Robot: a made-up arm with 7 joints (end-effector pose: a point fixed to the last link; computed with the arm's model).
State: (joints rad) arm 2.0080 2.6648 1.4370 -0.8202 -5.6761 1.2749 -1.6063
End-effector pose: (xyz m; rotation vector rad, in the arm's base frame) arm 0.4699 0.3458 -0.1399 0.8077 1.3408 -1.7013
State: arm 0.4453 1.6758 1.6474 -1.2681 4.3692 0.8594 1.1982
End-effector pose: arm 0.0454 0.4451 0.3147 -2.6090 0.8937 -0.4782
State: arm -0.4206 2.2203 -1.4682 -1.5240 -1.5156 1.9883 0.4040
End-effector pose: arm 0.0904 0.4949 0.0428 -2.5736 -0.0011 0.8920
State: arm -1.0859 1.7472 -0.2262 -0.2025 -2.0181 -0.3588 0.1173
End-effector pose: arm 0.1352 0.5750 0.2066 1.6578 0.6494 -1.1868
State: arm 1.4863 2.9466 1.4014 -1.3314 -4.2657 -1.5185 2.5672
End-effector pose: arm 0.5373 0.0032 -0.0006 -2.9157 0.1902 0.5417
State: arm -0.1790 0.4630 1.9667 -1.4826 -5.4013 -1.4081 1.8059
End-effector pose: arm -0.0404 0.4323 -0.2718 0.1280 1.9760 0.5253
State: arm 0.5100 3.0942 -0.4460 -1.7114 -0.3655 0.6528 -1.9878
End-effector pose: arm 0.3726 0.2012 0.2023 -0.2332 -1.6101 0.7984
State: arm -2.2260 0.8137 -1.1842 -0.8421 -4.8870 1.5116 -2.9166
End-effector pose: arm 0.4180 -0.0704 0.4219 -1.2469 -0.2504 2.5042
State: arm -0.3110 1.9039 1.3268 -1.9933 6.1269 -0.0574 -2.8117
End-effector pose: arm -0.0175 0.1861 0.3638 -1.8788 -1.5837 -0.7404
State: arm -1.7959 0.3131 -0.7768 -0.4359 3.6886 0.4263 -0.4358
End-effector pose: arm 0.5731 -0.1747 0.1696 -2.2252 -0.4948 0.5037
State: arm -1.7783 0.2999 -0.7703 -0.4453 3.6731 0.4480 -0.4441
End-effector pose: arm 0.5743 -0.1803 0.1586 -2.2223 -0.4812 0.4779
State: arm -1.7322 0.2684 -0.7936 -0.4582 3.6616 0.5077 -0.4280
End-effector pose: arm 0.5781 -0.1927 0.1250 -2.2113 -0.4074 0.4437
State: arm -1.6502 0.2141 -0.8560 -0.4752 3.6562 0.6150 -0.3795
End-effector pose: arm 0.5805 -0.2129 0.0623 -2.1890 -0.2459 0.4053
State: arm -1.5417 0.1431 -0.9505 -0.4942 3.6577 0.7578 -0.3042
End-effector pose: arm 0.5729 -0.2378 -0.0213 -2.1549 -0.0014 0.3740
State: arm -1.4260 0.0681 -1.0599 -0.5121 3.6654 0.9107 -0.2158
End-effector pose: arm 0.5512 -0.2623 -0.1083 -2.1093 0.2880 0.3580
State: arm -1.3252 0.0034 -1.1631 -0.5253 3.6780 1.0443 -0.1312
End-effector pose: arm 0.5213 -0.2818 -0.1801 -2.0569 0.5608 0.3568
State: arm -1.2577 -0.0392 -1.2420 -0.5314 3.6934 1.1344 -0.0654
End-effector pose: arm 0.4960 -0.2935 -0.2261 -2.0088 0.7571 0.3660
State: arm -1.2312 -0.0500 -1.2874 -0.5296 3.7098 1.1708 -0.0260
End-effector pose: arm 0.4867 -0.2940 -0.2451 -1.9775 0.8409 0.3850
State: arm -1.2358 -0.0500 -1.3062 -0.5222 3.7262 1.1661 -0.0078
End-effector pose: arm 0.4873 -0.2931 -0.2458 -1.9622 0.8518 0.4069
